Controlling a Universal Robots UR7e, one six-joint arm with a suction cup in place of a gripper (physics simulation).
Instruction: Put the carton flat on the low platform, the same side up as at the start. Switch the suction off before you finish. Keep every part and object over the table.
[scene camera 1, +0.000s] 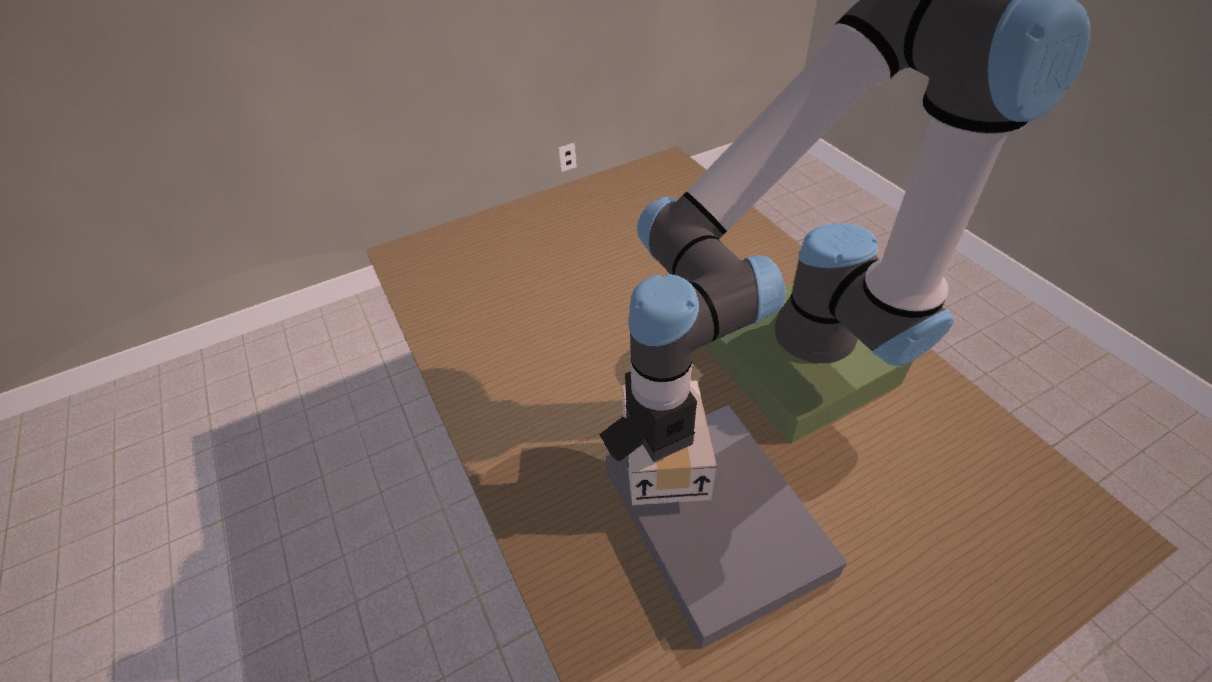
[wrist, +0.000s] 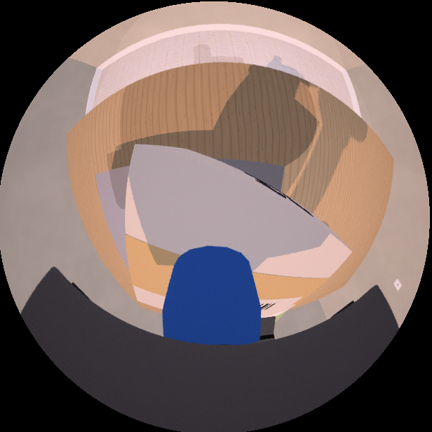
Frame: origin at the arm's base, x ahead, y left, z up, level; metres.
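Seen in the pictures: arm's base, origin of its link: (scene camera 1: 815, 332).
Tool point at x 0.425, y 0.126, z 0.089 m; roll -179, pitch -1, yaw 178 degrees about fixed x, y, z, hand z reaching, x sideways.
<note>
Pixels of each thing's top centre, then the offset from my tool point to it. Level surfaces: height alone.
- white carton, centre of its top: (scene camera 1: 666, 421) 0.030 m back, 0.027 m right, 0.015 m up
- grey low platform, centre of its top: (scene camera 1: 717, 505) 0.067 m back, 0.072 m left, 0.114 m down
- wooden table, height of its surface: 0.162 m down
The white carton (scene camera 1: 673, 476) (wrist: 200, 205) with a tan tape strip is upright, its printed side arrows pointing up. It is over the end of the grey low platform (scene camera 1: 762, 551) (wrist: 107, 200) nearest the green block. It looks level and seems a little above the platform; the exact gap is hard to tell. My gripper (scene camera 1: 669, 449) (wrist: 212, 295) is on the carton's top, with the blue suction cup in the wrist view against it. The cup's contact is hidden behind the dark tool body in the scene view.
The green block (scene camera 1: 847, 405) under the arm's base stands behind the platform on the wooden table (scene camera 1: 525, 288) (wrist: 170, 100). The table's left edge runs close to the platform's left side. The arm reaches in above the block and the carton.
</note>
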